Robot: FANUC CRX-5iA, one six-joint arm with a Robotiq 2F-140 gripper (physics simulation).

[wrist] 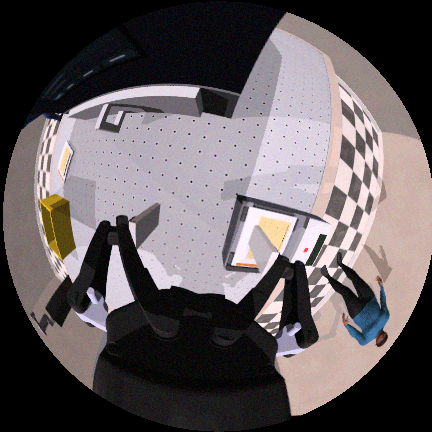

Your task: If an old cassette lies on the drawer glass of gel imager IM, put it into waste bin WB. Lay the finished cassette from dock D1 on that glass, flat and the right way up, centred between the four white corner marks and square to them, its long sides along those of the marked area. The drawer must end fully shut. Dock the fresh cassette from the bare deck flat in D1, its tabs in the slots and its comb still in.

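My gripper [205,224] is open wide and empty above the deck. Its right finger pad overlaps the view of a white cassette [280,227] with an amber window and an orange strip. This cassette lies in a dark-walled dock [231,235] at centre right, and the pad hides part of it. The left pad is over the deck, apart from any cassette. Another white cassette [65,159] with an amber window and orange strip lies on the deck at far left. A yellow bin [60,225] stands at left. I cannot identify the imager's drawer glass for certain.
A dark square frame [111,128] with a pale centre is at upper left, beside a long grey block [175,105]. A large dark body [190,50] fills the top. A white panel [300,245] with a red mark adjoins the dock. A person in blue [371,317] is at lower right.
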